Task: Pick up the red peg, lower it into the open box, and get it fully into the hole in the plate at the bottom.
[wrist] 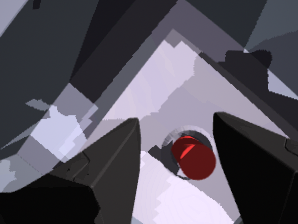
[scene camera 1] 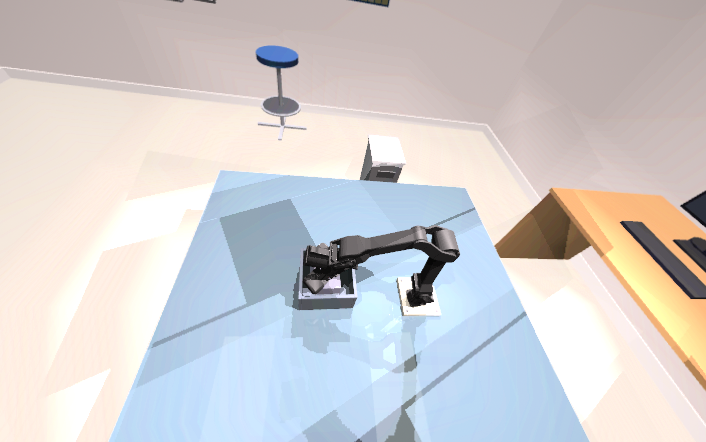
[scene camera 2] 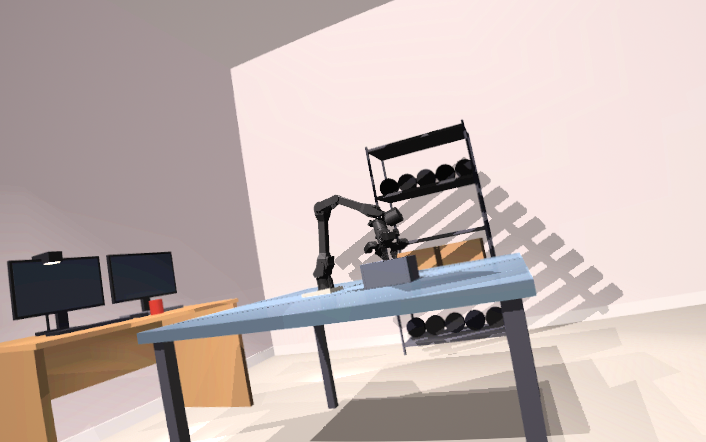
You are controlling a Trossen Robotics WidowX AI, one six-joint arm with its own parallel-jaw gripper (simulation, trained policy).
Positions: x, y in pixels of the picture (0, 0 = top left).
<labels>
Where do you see a plate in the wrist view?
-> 175, 94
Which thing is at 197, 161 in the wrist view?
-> A red peg.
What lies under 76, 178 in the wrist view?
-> My gripper.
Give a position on a grey box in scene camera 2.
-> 402, 270
</labels>
